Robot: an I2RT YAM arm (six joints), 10 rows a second.
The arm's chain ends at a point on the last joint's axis. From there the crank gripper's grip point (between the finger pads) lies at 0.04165 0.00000 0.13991 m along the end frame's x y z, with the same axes.
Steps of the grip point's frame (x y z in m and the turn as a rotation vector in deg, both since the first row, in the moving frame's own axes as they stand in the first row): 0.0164, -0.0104, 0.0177, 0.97, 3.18, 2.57; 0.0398, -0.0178, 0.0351, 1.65, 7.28, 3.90; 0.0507, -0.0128, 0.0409, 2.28, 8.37, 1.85; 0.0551, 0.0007, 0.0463, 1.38, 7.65, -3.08; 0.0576, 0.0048, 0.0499, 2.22, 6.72, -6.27; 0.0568, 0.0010, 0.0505, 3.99, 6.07, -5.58; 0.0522, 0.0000, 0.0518, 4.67, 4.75, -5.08
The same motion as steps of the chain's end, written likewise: 0.0087, -0.0101, 0.0202, 0.97, 3.18, 2.57; 0.0224, -0.0173, 0.0415, 1.65, 7.28, 3.90; 0.0307, -0.0090, 0.0485, 2.28, 8.37, 1.85; 0.0370, 0.0067, 0.0532, 1.38, 7.65, -3.08; 0.0421, 0.0155, 0.0559, 2.22, 6.72, -6.27; 0.0429, 0.0153, 0.0562, 3.99, 6.07, -5.58; 0.0415, 0.0154, 0.0563, 4.67, 4.75, -5.08
